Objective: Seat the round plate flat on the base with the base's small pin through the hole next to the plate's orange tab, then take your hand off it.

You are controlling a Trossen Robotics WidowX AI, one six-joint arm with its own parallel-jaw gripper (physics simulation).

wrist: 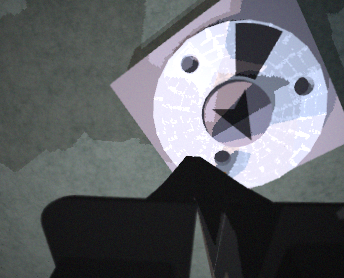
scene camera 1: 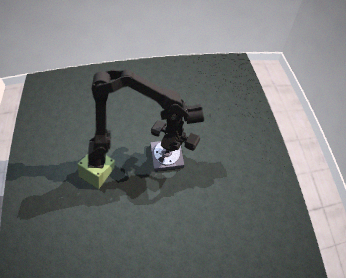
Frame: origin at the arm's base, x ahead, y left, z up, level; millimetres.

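Seen in the pictures: gripper, fingertip midpoint: (wrist: 192, 163); arm's base at its link origin: (scene camera 1: 96, 161).
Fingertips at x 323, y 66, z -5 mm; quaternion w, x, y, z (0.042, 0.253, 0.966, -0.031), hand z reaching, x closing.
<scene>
Offsets run from my fingertips to a thing's middle. "*": to the spot under its first point. Level surfaces: height alone.
The round white plate @(35 mm back, 11 mm right, 16 mm down) (scene camera 1: 175, 158) (wrist: 175, 107) lies on the square lilac-grey base @(35 mm back, 10 mm right, 35 mm down) (scene camera 1: 170, 168) (wrist: 134, 82). In the wrist view it shows three round holes and a black wedge. The base's round centre (wrist: 231, 116), with a dark star-like mark, shows through the plate's middle opening. I cannot tell whether the small pin is in a hole or whether the plate is fully down. The orange tab does not show; my fingers cover the plate's near edge. My gripper (scene camera 1: 168, 150) (wrist: 192, 163) is shut and empty, its tips over that edge, close to the lowest hole @(* 16 mm back, 19 mm left, 32 mm down) (wrist: 222, 157).
A yellow-green block (scene camera 1: 96, 176) stands left of the base, at the foot of my arm. Dark shadows of the arm cross the dark green mat @(56 mm down) (scene camera 1: 225, 225). Pale tiled floor (scene camera 1: 300, 130) borders the mat on the right.
</scene>
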